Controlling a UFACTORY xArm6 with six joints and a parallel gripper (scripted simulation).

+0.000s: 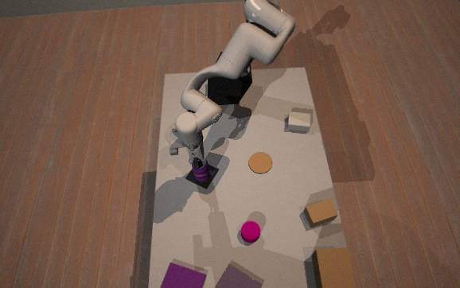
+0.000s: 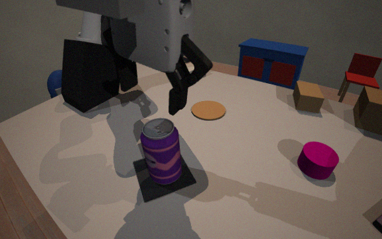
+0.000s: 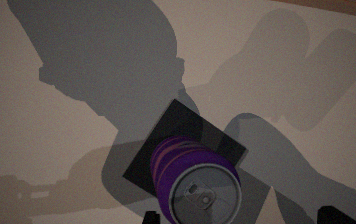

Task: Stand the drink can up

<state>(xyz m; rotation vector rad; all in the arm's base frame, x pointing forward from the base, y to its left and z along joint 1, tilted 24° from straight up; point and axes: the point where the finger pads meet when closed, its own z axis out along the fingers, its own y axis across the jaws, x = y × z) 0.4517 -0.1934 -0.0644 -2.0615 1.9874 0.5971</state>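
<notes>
My gripper is now 12 cm above the drink can. From my hand the other things lie so: square dark coaster (19 cm below, 1 cm behind); round cork coaster (26 cm to the left, 19 cm below, 3 cm behind); magenta cylinder (28 cm ahead, 17 cm to the left, 17 cm below).
</notes>
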